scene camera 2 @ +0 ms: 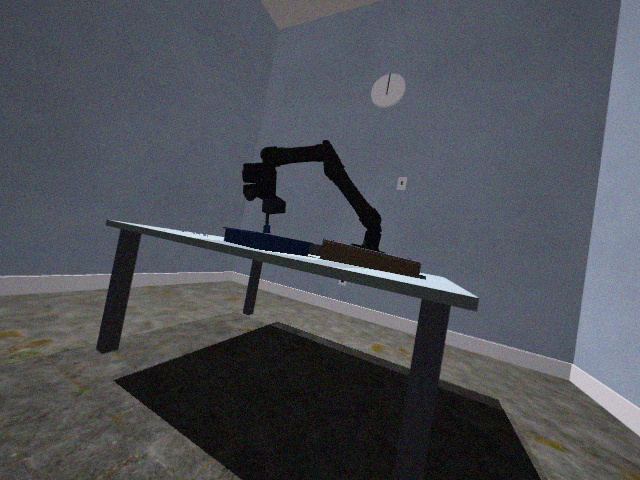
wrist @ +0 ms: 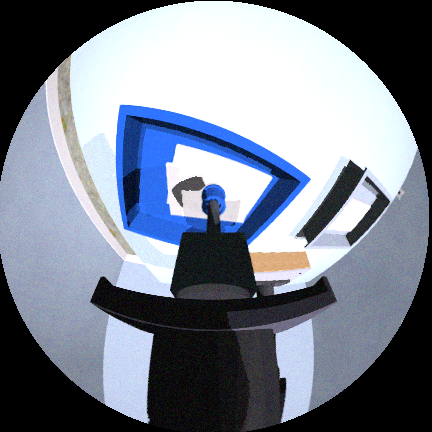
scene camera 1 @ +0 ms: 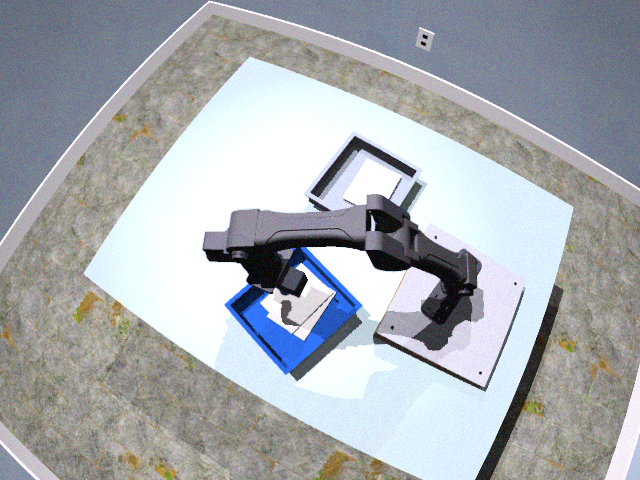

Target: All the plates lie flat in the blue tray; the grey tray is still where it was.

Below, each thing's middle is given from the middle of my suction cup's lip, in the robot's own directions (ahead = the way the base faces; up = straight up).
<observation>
The blue tray (scene camera 1: 286,350) is 40 mm behind my suction cup, 20 mm to the left of it and 40 mm below it. The rest, counted from my suction cup: grey tray (scene camera 1: 326,192): 30 mm ahead, 360 mm to the right, 40 mm below.
</observation>
